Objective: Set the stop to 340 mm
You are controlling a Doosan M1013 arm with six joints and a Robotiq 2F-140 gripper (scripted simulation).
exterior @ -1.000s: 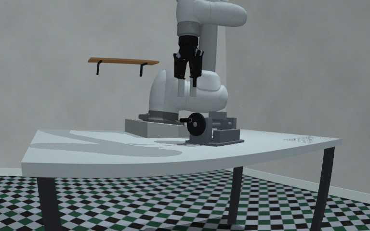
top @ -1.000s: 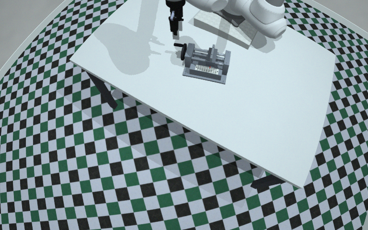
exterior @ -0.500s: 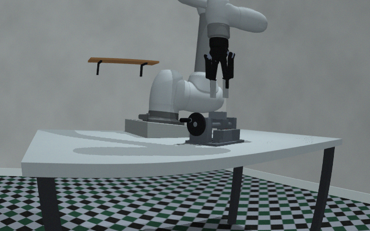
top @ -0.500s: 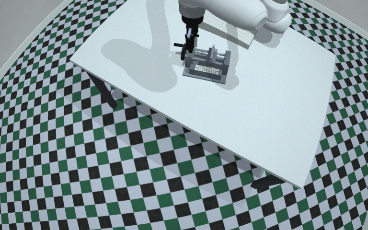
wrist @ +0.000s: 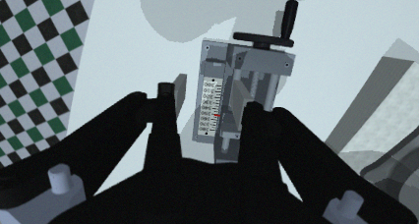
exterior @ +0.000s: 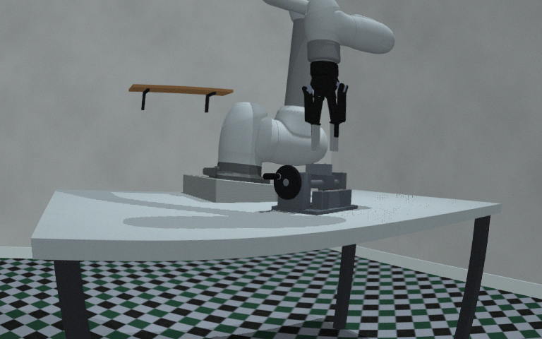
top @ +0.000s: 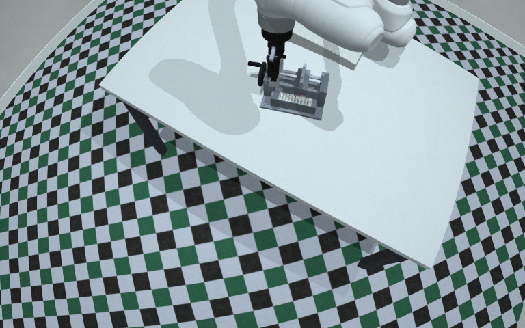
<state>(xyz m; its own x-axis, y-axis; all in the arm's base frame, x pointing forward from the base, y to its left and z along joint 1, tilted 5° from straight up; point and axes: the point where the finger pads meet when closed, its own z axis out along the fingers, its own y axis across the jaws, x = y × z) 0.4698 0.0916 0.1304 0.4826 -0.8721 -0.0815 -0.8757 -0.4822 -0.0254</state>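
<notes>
My hand is 110 mm to the left of the black handwheel, 100 mm above it and 40 mm past it. The rest, counted from my hand: sliding stop block (100 mm below, 80 mm behind, 30 mm to the left).
</notes>
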